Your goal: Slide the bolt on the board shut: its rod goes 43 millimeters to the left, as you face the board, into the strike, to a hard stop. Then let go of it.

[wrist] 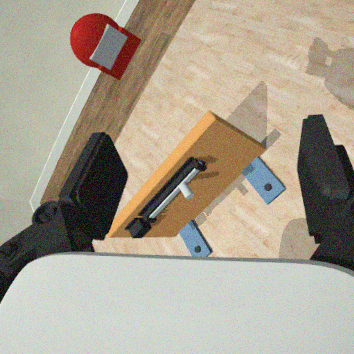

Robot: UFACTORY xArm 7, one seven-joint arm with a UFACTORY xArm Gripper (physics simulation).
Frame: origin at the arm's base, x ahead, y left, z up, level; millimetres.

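Seen in the pictures: gripper, fingertip midpoint: (202, 147).
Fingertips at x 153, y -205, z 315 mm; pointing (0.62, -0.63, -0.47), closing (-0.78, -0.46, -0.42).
Note:
A point is followed by its place in that frame.
An orange board (225, 145) @[x 303, y -217, z 75 mm] stands tilted across the middle of the wrist view. On its face is a black bolt housing (167, 186) @[x 337, y -127, z 116 mm] with a silver rod (170, 199) @[x 334, y -109, z 102 mm] running along it. A short light handle (186, 190) @[x 307, y -136, z 110 mm] sticks out from the rod, about midway along the housing. A black block (138, 227) @[x 359, y -43, z 115 mm], which looks like the strike, sits at the lower-left end of the housing, near the rod's end; whether the rod tip enters it is hard to tell. My gripper (202, 147) @[x 153, y -205, z 315 mm] is wide open and empty. Its fingers show on either side of the board, apart from the handle.
Two blue feet (265, 181) @[x 264, y -191, z -24 mm] (196, 240) @[x 335, y -31, z -24 mm] with dark holes show beside the board's lower edge. A red rounded object (87, 37) with a grey face is at the upper left, by the dark wooden edge (145, 65) of the table (235, 40) @[x 460, y -433, z -32 mm]. Grey shadows fall on the table at right.

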